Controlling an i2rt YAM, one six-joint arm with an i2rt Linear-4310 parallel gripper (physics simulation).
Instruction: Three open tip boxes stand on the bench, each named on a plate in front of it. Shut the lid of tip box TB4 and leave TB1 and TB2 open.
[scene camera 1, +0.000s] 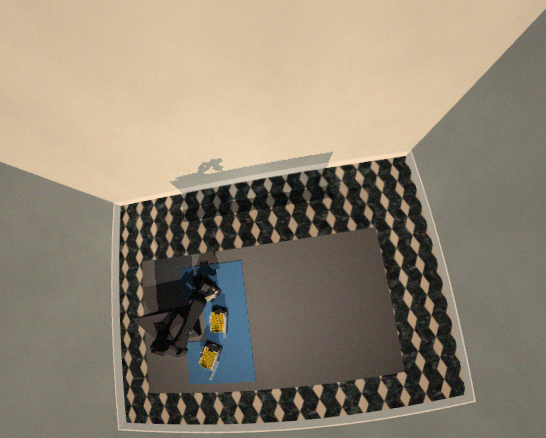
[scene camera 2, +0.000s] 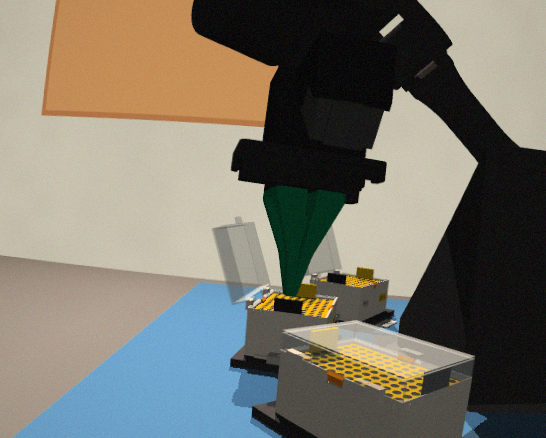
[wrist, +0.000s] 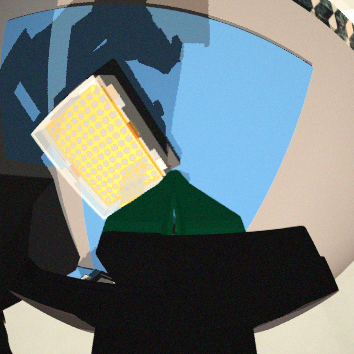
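Seen in the pictures: gripper, fingertip midpoint: (scene camera 1: 211, 287) (scene camera 2: 289, 296) (wrist: 173, 177); arm's base, link origin: (scene camera 1: 163, 331).
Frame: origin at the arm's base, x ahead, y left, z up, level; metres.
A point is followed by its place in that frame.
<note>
The nearest tip box (scene camera 2: 370, 410) @(x 0.258, y 0.305, z -0.077 m) (wrist: 95, 145) @(x 0.254, y 0.263, z -0.046 m) (scene camera 1: 212, 295) @(x 0.305, y 0.217, z -0.048 m) has its clear lid (scene camera 2: 380, 345) @(x 0.252, y 0.253, z -0.046 m) lying over its yellow rack, down at or close to the rim; I cannot tell whether it is fully seated. The middle box (scene camera 2: 265, 335) @(x 0.358, y 0.105, z -0.090 m) (scene camera 1: 217, 322) has its lid (scene camera 2: 242, 262) @(x 0.404, y 0.030, z -0.025 m) standing up. The far box (scene camera 2: 347, 300) @(x 0.272, y -0.112, z -0.085 m) (scene camera 1: 209, 357) also has its lid (scene camera 2: 326, 252) @(x 0.313, y -0.245, z -0.031 m) upright. The name plates are not readable here. My gripper (scene camera 2: 290, 294) @(x 0.321, y 0.268, z -0.013 m) (wrist: 173, 177) @(x 0.321, y 0.268, z -0.013 m) is shut and empty; its green tips are beside a corner of the nearest box in the wrist view.
The boxes stand on a blue mat (scene camera 1: 235, 350) @(x 0.432, y -0.146, z -0.124 m) (scene camera 2: 150, 375) @(x 0.455, y 0.183, z -0.124 m) (wrist: 240, 100) @(x 0.395, y 0.335, z -0.124 m) on the grey-brown bench (scene camera 1: 320, 300) @(x 0.994, y 0.157, z -0.126 m). The black arm (scene camera 1: 187, 317) @(x 0.316, y 0.157, z 0.281 m) (scene camera 2: 350, 65) @(x 0.290, y 0.355, z 0.128 m) reaches over from the bench's left part in scene camera 1. An orange board (scene camera 2: 150, 60) is on the wall behind.
</note>
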